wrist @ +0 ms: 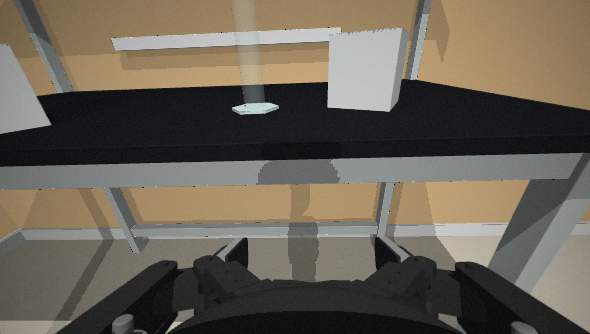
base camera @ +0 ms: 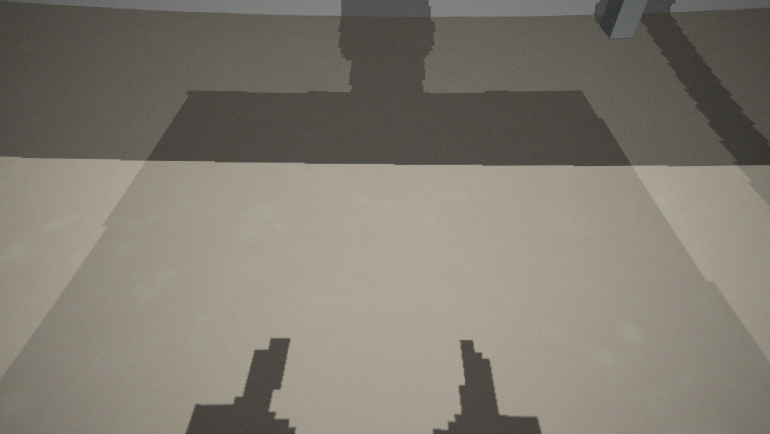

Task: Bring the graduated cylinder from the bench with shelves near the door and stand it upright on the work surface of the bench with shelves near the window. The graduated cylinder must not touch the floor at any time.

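Places are measured from the arm's base along level axes (x ahead, y left, z up), in metres.
Where they show: gripper, fingertip midpoint: (wrist: pixel 310 251).
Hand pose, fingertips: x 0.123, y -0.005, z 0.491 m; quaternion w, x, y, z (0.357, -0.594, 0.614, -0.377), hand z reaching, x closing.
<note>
Things, the pixels of their top centre, and the offset from my fingertips. "pt": a spot on its surface instead. Level surfaces: height alone.
- graduated cylinder, surface spot: (wrist: pixel 253 65) pt dx +0.339, dy +0.085, dz +0.110 m
- black work surface, its level: dz +0.026 m
- white box, middle of its top: (wrist: pixel 371 33) dx +0.375, dy -0.137, dz +0.156 m
- white block, surface spot: (wrist: pixel 19 95) pt dx +0.270, dy +0.468, dz +0.081 m
- thick leg, surface spot: (wrist: pixel 542 225) pt dx +0.180, dy -0.397, dz -0.147 m
The graduated cylinder (wrist: pixel 253 65) is clear and tall and stands upright on the black work surface (wrist: pixel 175 120) of a bench, on a pale hexagonal foot; its top is cut off by the upper edge of the wrist view. My gripper (wrist: pixel 310 251) is open and empty. In the wrist view its fingers show low in front of the bench, below the picture of the bench's front edge, apart from the cylinder and slightly right of it. In the base camera view the gripper itself does not show; a shadow of two spread fingers lies on the floor.
A white box (wrist: pixel 364 70) stands right of the cylinder, and another white block (wrist: pixel 19 95) is at the far left. A white rail (wrist: pixel 200 40) runs along the wall behind. A grey front beam (wrist: pixel 150 173) and a thick leg (wrist: pixel 542 225) support the bench. A grey post (base camera: pixel 628 18) shows at the upper right.
</note>
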